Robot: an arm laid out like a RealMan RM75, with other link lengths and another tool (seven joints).
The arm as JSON. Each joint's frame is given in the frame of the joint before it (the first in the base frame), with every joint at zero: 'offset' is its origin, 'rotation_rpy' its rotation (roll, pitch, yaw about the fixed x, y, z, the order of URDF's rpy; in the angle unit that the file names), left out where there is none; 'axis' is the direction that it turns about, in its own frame. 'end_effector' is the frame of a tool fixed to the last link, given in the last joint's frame.
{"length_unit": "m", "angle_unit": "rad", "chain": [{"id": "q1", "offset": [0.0, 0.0, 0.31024], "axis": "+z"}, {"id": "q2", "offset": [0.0, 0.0, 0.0], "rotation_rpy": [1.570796, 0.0, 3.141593], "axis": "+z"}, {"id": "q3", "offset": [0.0, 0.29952, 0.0], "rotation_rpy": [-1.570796, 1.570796, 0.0], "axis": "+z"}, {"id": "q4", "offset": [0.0, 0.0, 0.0], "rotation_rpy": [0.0, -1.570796, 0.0], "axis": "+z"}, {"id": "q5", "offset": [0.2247, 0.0, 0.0], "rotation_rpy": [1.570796, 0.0, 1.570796], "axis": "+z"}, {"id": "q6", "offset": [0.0, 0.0, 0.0], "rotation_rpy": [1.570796, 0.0, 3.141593], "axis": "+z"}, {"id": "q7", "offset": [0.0, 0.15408, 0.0], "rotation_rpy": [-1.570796, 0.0, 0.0], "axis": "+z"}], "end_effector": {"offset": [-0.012, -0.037, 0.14], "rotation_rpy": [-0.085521, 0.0, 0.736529]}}
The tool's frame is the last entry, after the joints.
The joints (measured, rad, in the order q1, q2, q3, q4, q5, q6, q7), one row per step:
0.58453 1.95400 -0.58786 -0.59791 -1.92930 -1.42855 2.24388
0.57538 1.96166 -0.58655 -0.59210 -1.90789 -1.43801 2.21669
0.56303 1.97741 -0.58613 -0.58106 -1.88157 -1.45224 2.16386
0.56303 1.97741 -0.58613 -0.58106 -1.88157 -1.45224 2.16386
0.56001 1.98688 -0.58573 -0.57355 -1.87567 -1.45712 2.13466
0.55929 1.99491 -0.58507 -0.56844 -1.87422 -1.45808 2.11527
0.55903 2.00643 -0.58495 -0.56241 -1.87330 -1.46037 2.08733
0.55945 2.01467 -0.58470 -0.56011 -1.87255 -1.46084 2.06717
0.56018 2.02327 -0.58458 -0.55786 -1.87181 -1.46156 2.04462
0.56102 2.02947 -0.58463 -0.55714 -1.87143 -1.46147 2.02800
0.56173 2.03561 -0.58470 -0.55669 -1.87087 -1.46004 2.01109
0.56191 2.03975 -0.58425 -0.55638 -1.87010 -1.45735 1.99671
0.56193 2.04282 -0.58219 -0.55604 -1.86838 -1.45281 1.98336
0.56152 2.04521 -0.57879 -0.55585 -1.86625 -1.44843 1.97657
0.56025 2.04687 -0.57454 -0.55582 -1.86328 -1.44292 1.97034
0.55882 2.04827 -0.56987 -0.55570 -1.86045 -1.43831 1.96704
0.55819 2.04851 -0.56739 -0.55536 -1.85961 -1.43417 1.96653
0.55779 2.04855 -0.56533 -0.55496 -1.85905 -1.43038 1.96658
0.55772 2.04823 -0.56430 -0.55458 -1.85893 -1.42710 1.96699
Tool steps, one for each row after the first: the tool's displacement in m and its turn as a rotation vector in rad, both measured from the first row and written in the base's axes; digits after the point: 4 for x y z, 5 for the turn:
-0.0027 -0.0042 -0.0013 0.00958 0.01570 0.01619
-0.0071 -0.0123 -0.0070 0.02162 0.03216 0.04886
-0.0071 -0.0123 -0.0070 0.02162 0.03216 0.04886
-0.0094 -0.0165 -0.0122 0.02423 0.03514 0.06688
-0.0111 -0.0191 -0.0167 0.02522 0.03608 0.07816
-0.0141 -0.0229 -0.0234 0.02574 0.03595 0.09672
-0.0164 -0.0250 -0.0277 0.02839 0.03419 0.11093
-0.0189 -0.0272 -0.0323 0.03169 0.03153 0.12744
-0.0208 -0.0285 -0.0354 0.03495 0.02843 0.14002
-0.0224 -0.0295 -0.0384 0.03941 0.02440 0.15194
-0.0231 -0.0298 -0.0403 0.04517 0.01960 0.16047
-0.0230 -0.0291 -0.0412 0.05392 0.01473 0.16607
-0.0228 -0.0279 -0.0412 0.06180 0.01366 0.16593
-0.0218 -0.0263 -0.0404 0.07172 0.01240 0.16340
-0.0209 -0.0248 -0.0394 0.08033 0.01312 0.15888
-0.0198 -0.0236 -0.0389 0.08484 0.01256 0.15443
-0.0189 -0.0225 -0.0383 0.08848 0.01201 0.15021
-0.0181 -0.0216 -0.0380 0.09077 0.01092 0.14693

